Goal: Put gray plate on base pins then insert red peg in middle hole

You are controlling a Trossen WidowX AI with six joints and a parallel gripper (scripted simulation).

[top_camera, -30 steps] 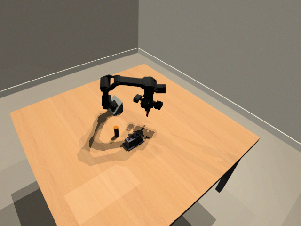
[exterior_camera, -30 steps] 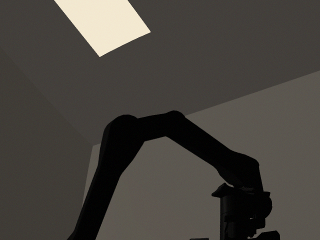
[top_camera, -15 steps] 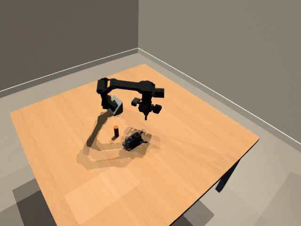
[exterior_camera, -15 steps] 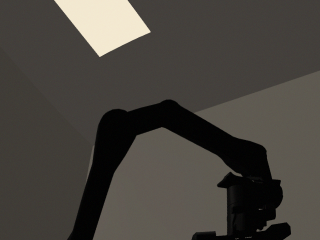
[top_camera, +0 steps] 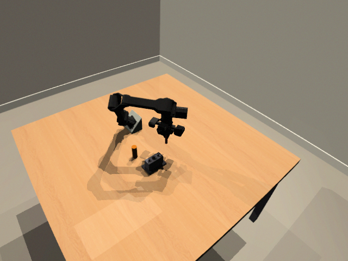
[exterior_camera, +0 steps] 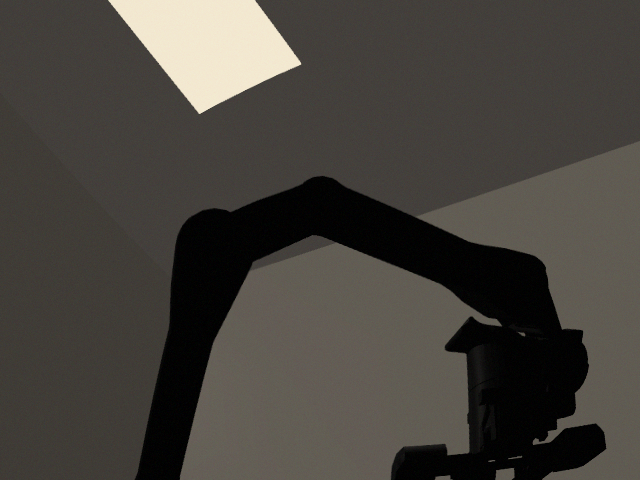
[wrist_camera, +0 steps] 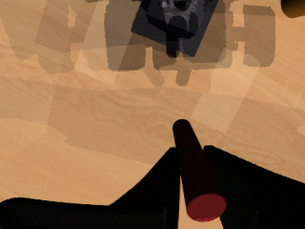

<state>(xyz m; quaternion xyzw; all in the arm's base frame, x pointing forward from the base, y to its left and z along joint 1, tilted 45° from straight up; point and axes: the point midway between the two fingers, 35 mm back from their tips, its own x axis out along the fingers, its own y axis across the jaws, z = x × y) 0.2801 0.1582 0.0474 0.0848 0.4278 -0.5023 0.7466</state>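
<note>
Now: the gray plate 11 cm to the right of my gripper tip, 7 cm below it and 5 cm ahead of it. From my gripper tip the other things lie so: orange cylinder 17 cm to the right, 7 cm below, 6 cm behind; red peg right at my gripper tip; dark base 11 cm to the right, 11 cm below, 5 cm ahead.
</note>
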